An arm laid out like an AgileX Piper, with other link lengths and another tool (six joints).
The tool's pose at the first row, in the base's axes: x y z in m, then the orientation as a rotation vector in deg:
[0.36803, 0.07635, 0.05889, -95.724, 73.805, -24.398]
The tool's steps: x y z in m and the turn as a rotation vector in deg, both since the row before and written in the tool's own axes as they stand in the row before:
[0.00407, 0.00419, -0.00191, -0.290, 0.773, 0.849]
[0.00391, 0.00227, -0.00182, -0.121, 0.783, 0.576]
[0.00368, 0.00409, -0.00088, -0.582, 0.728, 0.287]
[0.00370, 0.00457, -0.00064, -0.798, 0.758, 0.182]
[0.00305, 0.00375, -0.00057, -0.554, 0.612, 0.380]
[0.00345, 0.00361, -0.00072, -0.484, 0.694, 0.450]
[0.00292, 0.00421, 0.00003, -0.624, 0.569, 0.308]
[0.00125, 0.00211, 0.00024, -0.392, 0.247, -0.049]
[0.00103, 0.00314, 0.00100, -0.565, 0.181, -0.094]
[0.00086, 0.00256, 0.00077, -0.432, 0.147, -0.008]
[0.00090, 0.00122, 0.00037, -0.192, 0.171, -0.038]
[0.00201, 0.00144, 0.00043, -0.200, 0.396, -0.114]
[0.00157, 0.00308, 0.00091, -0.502, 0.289, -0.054]
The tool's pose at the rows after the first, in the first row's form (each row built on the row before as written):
[0.36586, 0.07188, 0.05527, -95.346, 75.155, -24.406]
[0.36466, 0.06761, 0.05325, -95.016, 76.228, -24.684]
[0.36297, 0.06402, 0.04934, -95.272, 77.228, -24.806]
[0.36110, 0.06052, 0.04495, -95.779, 78.261, -24.884]
[0.35946, 0.05759, 0.04142, -95.937, 79.240, -24.867]
[0.35785, 0.05423, 0.03801, -95.981, 80.305, -24.926]
[0.35619, 0.05168, 0.03389, -96.243, 81.229, -24.864]
[0.35543, 0.05068, 0.03177, -96.594, 81.540, -24.861]
[0.35450, 0.05019, 0.02848, -97.118, 81.843, -24.711]
[0.35369, 0.04974, 0.02583, -97.469, 82.131, -24.568]
[0.35344, 0.04907, 0.02444, -97.653, 82.308, -24.619]
[0.35340, 0.04739, 0.02257, -97.905, 82.589, -24.911]
[0.35253, 0.04631, 0.01928, -98.348, 82.975, -24.876]

